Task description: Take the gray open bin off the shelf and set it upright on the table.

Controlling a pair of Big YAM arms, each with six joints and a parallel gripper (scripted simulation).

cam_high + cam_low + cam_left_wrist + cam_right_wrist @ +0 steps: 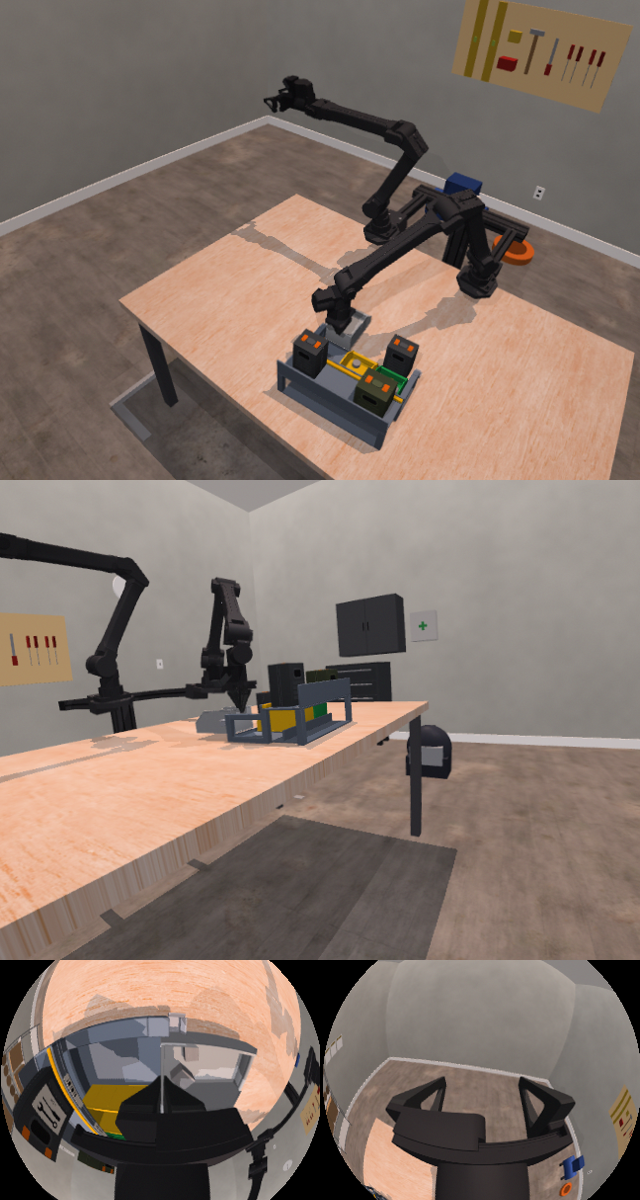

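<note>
Right now my left hand is 80 mm past the gray open bin, 10 mm to the left of it and 30 mm above it. The rest, counted from my left hand: yellow bin: 70 mm ahead, 130 mm to the left, 50 mm below; then gray shelf: 100 mm ahead, 130 mm to the left, 20 mm below; then green bin: 50 mm ahead, 240 mm to the left, 50 mm below.
</note>
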